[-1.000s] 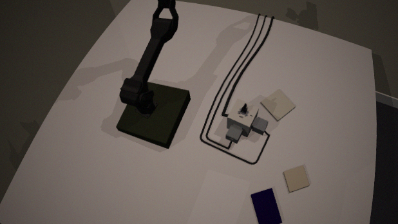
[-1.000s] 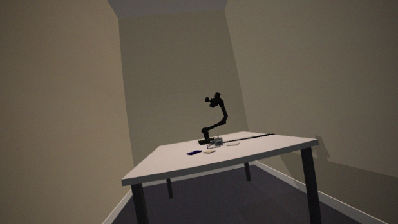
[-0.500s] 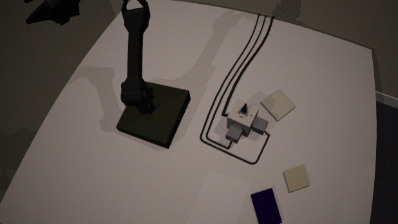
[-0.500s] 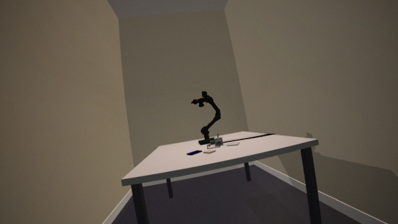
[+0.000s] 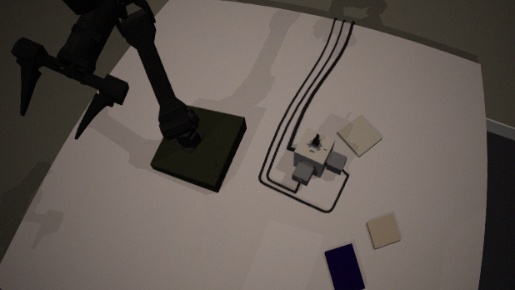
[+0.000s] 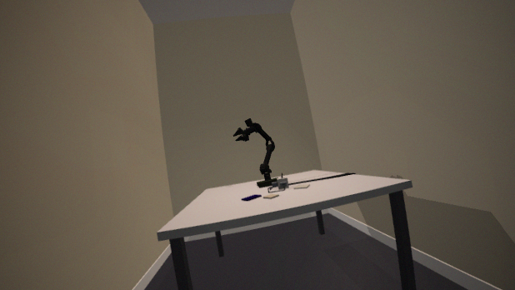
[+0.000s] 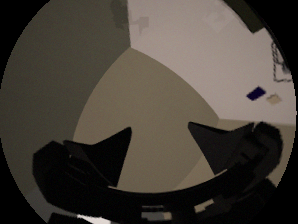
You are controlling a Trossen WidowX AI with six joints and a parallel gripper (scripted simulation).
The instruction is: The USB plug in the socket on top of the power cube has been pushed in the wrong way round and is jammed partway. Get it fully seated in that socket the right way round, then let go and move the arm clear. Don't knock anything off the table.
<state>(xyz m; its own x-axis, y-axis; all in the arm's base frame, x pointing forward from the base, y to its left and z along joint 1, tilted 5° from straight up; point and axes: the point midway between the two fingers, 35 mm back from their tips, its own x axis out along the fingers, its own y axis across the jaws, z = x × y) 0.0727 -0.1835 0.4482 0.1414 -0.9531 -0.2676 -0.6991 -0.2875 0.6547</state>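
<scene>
The USB plug lies 38 cm below my gripper tip, 37 cm to the left of it and 25 cm ahead of it. Also, from my gripper tip: card 46 cm below, 46 cm ahead, 15 cm to the left.
</scene>
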